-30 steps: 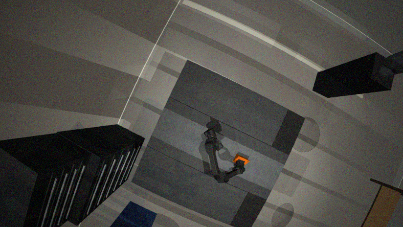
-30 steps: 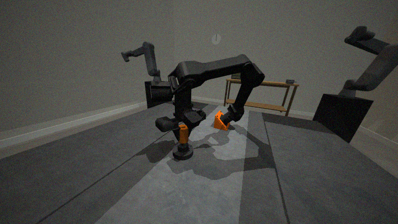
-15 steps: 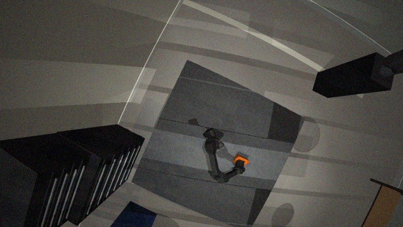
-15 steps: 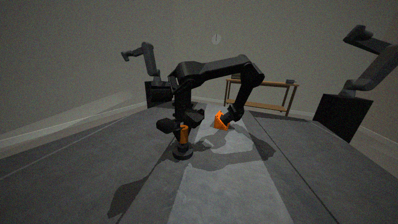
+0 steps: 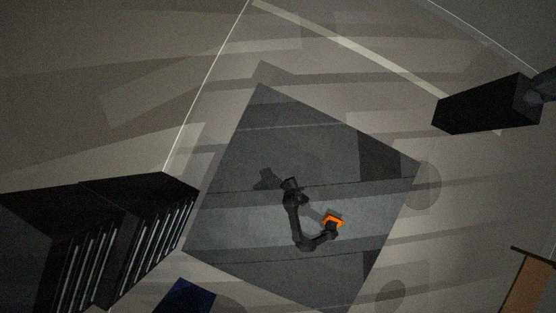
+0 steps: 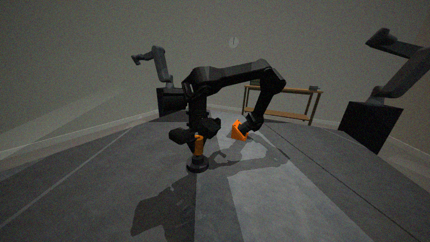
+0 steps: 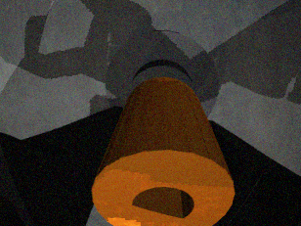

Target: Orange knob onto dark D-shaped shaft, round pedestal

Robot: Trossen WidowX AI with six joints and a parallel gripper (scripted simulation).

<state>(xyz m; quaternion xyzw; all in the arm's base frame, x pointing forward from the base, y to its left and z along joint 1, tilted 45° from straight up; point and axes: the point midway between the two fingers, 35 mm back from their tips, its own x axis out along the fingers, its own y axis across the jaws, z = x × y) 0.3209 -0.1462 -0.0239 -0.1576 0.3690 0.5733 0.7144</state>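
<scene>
Now: gripper tip 20 mm below the orange knob. The rest, counted from my gripper tip: dark pedestal (40 mm below).
</scene>
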